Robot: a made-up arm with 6 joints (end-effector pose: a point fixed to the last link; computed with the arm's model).
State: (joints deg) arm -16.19 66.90 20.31 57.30 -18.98 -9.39
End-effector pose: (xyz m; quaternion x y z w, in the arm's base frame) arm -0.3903 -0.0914 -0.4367 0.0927 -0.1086 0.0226 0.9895
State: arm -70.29 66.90 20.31 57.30 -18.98 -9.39
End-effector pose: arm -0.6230 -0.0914 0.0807 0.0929 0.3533 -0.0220 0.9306
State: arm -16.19 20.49 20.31 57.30 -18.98 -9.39
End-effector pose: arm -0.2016 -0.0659 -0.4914 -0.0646 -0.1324 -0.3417 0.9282
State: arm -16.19 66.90 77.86 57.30 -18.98 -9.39
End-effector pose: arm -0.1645 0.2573 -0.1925 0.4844 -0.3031 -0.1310 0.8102
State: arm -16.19 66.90 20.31 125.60 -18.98 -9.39
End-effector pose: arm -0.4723 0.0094 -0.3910 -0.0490 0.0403 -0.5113 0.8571
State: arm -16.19 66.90 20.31 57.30 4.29 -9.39
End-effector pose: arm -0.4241 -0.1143 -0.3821 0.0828 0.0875 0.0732 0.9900
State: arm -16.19 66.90 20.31 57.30 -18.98 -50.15
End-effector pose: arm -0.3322 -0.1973 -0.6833 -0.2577 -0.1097 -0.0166 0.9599
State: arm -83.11 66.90 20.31 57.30 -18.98 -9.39
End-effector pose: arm -0.6006 -0.0914 0.2182 0.0898 0.4550 -0.0323 0.8854
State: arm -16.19 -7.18 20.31 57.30 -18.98 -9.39
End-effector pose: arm -0.1012 -0.1253 -0.5206 -0.1550 -0.1365 -0.5361 0.8185
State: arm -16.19 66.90 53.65 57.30 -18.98 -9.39
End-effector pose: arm -0.2579 0.1460 -0.3440 0.3290 -0.2279 -0.0682 0.9139
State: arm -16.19 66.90 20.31 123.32 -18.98 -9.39
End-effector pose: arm -0.4720 0.0048 -0.3926 -0.0443 0.0352 -0.4954 0.8668
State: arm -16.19 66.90 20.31 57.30 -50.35 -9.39
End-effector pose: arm -0.3139 -0.0677 -0.4807 0.1001 -0.3644 -0.0466 0.9247
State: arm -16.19 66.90 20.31 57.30 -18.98 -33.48
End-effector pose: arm -0.3544 -0.1322 -0.5920 -0.1158 -0.1109 -0.0005 0.9871
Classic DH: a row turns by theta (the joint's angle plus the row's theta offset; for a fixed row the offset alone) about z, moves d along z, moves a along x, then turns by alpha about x. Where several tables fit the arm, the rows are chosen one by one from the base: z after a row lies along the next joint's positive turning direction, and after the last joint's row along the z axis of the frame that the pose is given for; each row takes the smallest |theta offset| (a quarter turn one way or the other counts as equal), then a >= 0, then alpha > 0; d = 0 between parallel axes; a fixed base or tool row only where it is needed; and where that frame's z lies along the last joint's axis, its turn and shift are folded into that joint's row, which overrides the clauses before.
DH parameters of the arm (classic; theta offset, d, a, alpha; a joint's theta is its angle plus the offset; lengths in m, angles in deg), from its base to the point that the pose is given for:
base (fixed): 0 0.0499 0 90
joint 1: 0 0.3078 -0.1111 -90
joint 2: 0 -0.0822 0.0676 90
joint 3: 0 -0.2199 0.0262 90
joint 4: 0 0.3638 0.0595 90
joint 5: -90 -0.4757 0.0667 -90
joint 6: -90 -0.1461 0.384 -90
tool (fixed): -90 -0.0899 0 0

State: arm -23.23 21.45 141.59 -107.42 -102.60 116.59
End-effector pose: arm 0.1266 -0.2846 0.8757 0.2976 -0.2756 -0.9017 0.1498
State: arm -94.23 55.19 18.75 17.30 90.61 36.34
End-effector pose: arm -0.2120 0.0258 -0.0217 0.1297 0.9900 0.0088 0.0541
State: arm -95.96 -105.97 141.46 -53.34 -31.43 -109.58
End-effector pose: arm 0.8469 -0.2670 0.2005 0.5912 0.6188 -0.4545 0.2470
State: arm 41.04 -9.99 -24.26 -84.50 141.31 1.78
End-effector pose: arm 0.2710 0.0500 -0.2132 -0.5888 0.6909 0.1314 0.3985
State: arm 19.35 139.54 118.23 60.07 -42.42 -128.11
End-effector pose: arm -0.4818 0.4438 -0.4835 0.0191 -0.1708 -0.0027 0.9851
